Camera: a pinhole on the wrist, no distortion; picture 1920 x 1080 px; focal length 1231.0 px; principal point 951.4 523.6 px. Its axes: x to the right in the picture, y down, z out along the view. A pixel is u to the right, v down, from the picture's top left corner.
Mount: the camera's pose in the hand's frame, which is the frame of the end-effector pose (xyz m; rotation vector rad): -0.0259 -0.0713 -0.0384 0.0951 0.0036 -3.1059
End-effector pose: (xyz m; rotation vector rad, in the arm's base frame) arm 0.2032 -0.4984 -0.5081 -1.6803 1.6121 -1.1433
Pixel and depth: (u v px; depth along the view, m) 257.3 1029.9 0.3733
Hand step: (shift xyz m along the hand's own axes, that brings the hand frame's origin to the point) 0.1665 -0.2188 0.3469
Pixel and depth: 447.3 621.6 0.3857
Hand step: 0.1091 -0.0979 0.3562
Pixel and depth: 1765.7 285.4 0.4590
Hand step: -0.3599 0.0056 0.4013
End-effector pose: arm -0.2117 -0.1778 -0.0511 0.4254 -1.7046 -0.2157
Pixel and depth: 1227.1 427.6 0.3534
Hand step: -0.1274 -0.0476 0.3095
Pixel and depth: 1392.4 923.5 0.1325
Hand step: -0.0799 -0.1164 0.0909
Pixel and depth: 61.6 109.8 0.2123
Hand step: 0.1118 0.0045 0.1830
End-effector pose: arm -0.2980 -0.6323 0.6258 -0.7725 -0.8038 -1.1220
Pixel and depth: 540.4 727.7 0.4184
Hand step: 0.0903 -0.1373 0.3877
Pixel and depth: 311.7 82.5 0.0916
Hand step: 0.0149 -0.0372 0.0560
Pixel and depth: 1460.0 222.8 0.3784
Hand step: -0.2082 0.0145 0.3298
